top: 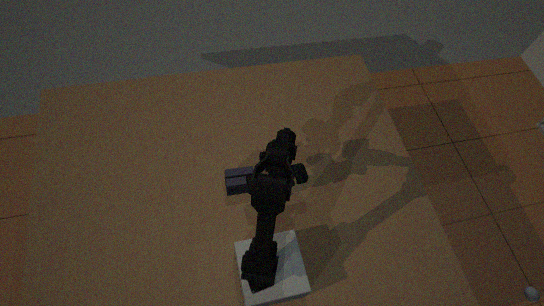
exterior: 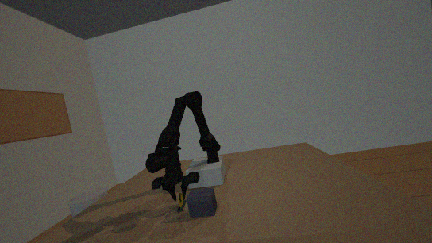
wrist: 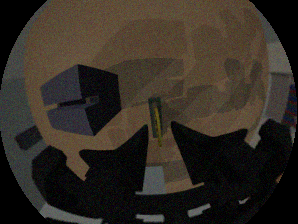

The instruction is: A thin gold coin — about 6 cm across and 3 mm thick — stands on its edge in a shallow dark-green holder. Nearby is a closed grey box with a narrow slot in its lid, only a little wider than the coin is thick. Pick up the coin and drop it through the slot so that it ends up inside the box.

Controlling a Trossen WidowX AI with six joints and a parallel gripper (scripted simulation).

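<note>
My gripper tip is now right at the gold coin.
</note>
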